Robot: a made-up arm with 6 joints. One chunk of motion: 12 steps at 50 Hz.
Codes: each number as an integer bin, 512 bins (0 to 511) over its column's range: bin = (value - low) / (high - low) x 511, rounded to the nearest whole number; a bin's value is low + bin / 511 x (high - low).
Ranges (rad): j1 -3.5..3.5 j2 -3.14..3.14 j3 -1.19..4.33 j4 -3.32..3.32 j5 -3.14..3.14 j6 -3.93..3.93
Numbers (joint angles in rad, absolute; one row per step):
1: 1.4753 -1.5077 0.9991 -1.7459 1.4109 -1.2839
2: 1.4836 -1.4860 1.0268 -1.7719 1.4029 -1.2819
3: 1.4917 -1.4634 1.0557 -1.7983 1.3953 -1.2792
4: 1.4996 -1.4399 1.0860 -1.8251 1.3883 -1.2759
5: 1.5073 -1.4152 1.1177 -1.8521 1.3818 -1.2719
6: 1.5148 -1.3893 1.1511 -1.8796 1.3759 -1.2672
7: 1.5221 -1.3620 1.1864 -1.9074 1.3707 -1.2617
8: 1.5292 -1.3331 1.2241 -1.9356 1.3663 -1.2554
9: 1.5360 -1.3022 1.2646 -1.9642 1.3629 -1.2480
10: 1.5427 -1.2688 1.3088 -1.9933 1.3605 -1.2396
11: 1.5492 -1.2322 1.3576 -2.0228 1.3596 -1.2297
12: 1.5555 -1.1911 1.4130 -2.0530 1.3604 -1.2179
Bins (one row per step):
1: 363 133 203 121 370 172
2: 364 135 205 119 370 172
3: 364 136 208 117 369 172
4: 365 138 211 115 368 173
5: 366 140 214 113 368 173
6: 366 142 217 111 367 173
7: 367 145 220 109 367 173
8: 367 147 223 107 367 174
9: 368 150 227 104 366 174
10: 368 152 231 102 366 175
11: 369 155 236 100 366 176
12: 369 159 241 98 366 176

